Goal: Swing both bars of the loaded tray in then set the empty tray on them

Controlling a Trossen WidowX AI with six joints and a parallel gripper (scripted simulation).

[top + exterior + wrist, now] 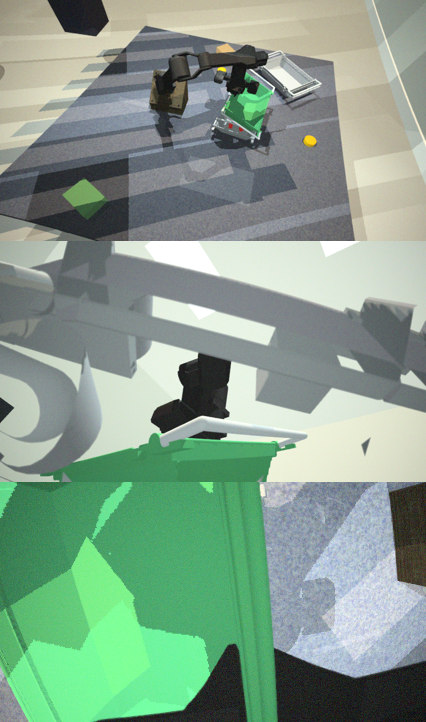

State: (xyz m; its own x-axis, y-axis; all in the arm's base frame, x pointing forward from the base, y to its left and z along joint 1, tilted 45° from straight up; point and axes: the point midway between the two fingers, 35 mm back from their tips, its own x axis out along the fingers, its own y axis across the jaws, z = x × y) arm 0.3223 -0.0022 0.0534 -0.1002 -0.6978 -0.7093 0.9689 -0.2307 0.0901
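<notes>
My gripper tip is 80 mm short of the green tray and 20 mm to the left of it. Also, from my gripper tip: orange box 480 mm to the left, 120 mm below, 70 mm behind; then red block 290 mm to the left, 140 mm below, 40 mm ahead; then green block 490 mm to the right, 490 mm behind, 130 mm below.
</notes>
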